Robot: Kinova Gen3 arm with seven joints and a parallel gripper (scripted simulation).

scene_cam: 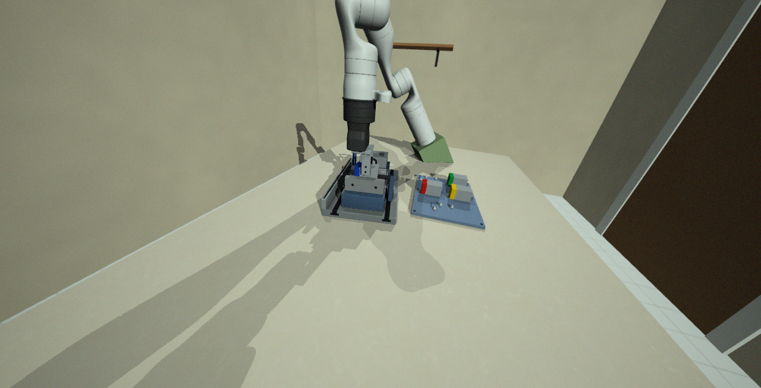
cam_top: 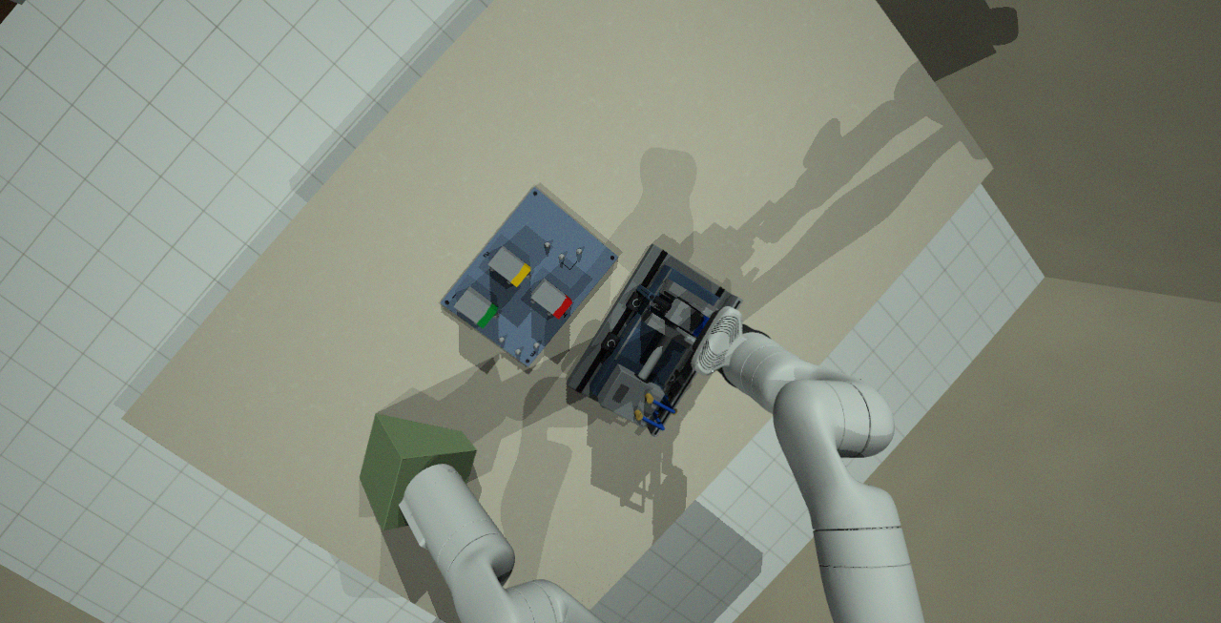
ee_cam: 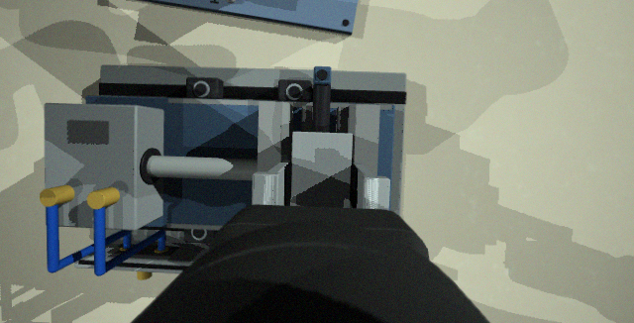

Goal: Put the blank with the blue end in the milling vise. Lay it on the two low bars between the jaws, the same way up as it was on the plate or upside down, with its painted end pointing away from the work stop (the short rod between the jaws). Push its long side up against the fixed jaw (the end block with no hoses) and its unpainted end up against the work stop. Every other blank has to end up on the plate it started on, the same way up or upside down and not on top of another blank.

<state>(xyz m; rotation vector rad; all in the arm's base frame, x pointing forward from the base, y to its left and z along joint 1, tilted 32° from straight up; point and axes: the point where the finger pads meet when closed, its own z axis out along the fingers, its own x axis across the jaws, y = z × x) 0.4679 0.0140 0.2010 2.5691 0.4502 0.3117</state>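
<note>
The blue-ended blank lies 2 cm below my hand. Also, from my hand: work stop (4 cm to the left, 3 cm below, 1 cm behind); then moving jaw (4 cm below, 3 cm behind, 1 cm to the right); then fixed jaw (4 cm below, 3 cm ahead, 1 cm to the left).
</note>
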